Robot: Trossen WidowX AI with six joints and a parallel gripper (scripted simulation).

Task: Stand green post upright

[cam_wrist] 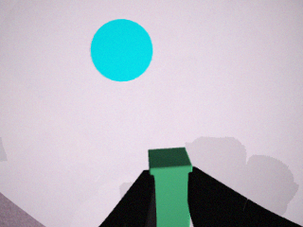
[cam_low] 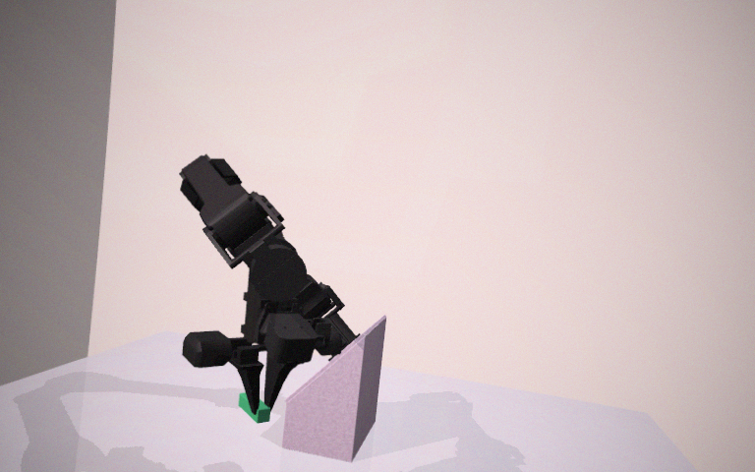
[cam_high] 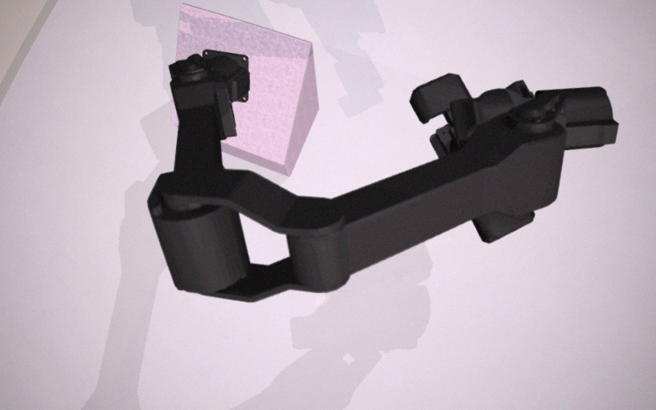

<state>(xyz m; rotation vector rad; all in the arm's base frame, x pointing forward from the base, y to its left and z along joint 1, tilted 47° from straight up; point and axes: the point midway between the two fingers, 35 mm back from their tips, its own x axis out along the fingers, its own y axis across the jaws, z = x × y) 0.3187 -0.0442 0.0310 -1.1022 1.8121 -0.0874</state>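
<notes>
The cyan circle lies 2 cm ahead of my gripper tip, 5 cm to the left of it and 15 cm below it. Round my gripper tip: green post (2 cm behind, 2 cm to the right).
</notes>
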